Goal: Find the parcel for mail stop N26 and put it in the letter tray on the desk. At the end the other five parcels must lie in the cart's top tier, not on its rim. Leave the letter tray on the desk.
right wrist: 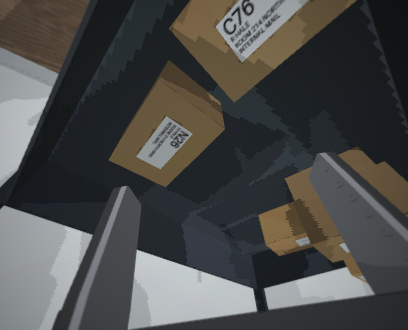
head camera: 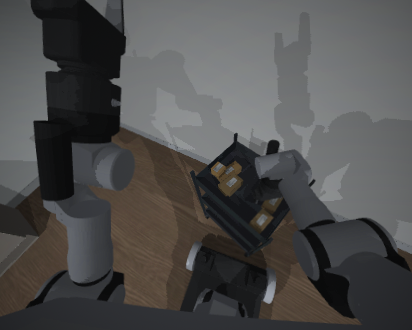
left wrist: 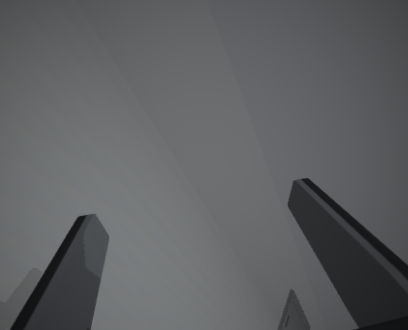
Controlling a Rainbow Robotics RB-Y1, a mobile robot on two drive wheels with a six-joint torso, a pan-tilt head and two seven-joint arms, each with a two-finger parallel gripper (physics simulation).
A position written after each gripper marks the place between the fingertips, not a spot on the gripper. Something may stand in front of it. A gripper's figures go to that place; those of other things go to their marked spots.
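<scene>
The right gripper [right wrist: 222, 180] is 110 mm from the lens, while a dark cart [right wrist: 335, 93] stands 230 mm from the lens.
</scene>
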